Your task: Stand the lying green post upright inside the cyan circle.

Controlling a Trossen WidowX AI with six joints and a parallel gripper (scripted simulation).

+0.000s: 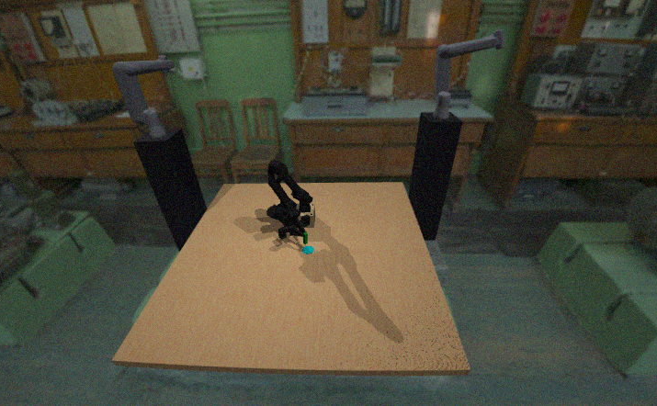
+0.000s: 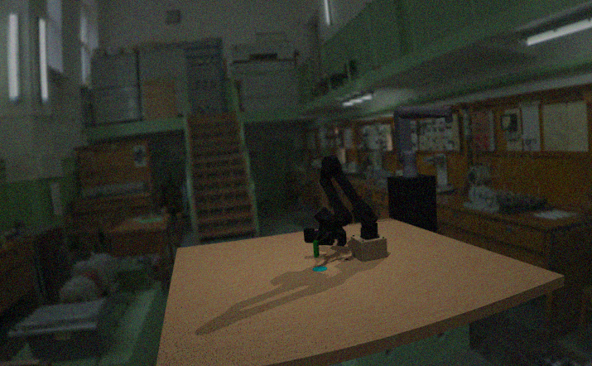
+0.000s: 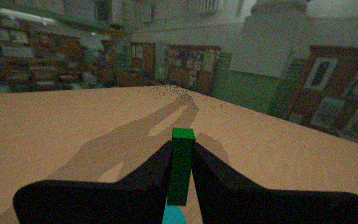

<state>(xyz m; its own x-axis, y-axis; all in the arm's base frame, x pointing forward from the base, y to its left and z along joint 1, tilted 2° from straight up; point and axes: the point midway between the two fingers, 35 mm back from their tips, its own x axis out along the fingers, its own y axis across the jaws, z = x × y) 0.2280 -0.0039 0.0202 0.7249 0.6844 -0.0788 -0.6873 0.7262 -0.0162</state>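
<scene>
My gripper tip is now 110 mm above the cyan circle, 10 mm to the right of it and 10 mm past it. From my gripper tip the other things lie so: green post 20 mm below.
</scene>
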